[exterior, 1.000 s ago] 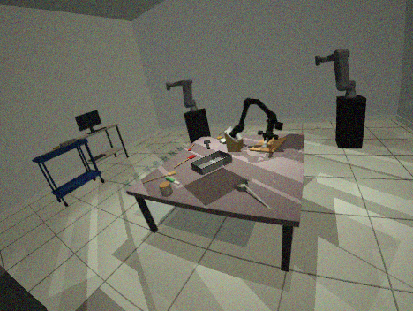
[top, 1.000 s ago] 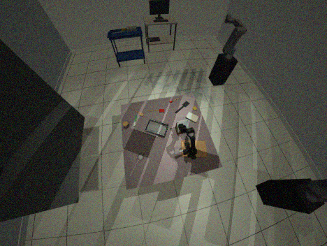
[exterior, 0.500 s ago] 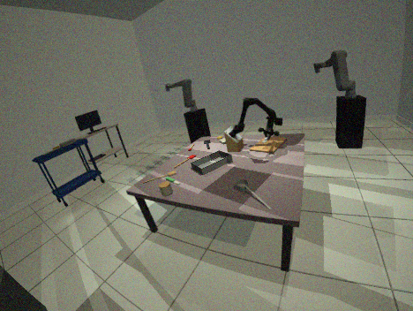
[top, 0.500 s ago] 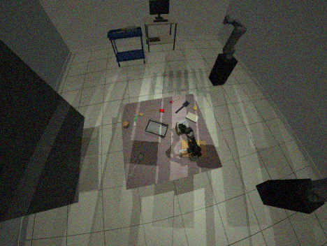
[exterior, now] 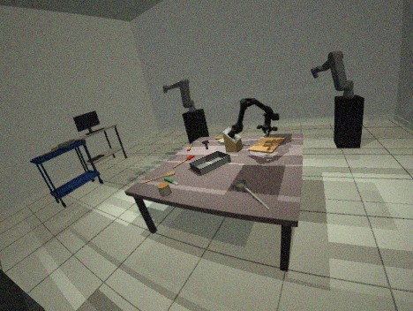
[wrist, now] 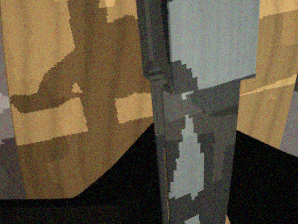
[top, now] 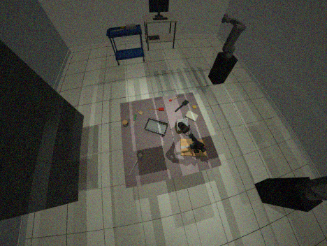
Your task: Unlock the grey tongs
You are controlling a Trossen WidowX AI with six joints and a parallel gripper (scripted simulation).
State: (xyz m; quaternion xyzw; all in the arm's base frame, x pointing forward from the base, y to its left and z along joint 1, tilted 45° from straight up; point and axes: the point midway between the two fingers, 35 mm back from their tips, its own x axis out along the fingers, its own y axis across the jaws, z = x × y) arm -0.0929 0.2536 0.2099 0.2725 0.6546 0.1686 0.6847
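Now: gripper tip 80 mm above the wooden board and 30 mm past it. Round my gripper tip: red item 730 mm to the right, 340 mm ahead, 90 mm below; grey roasting tin 420 mm to the right, 410 mm ahead, 60 mm below.
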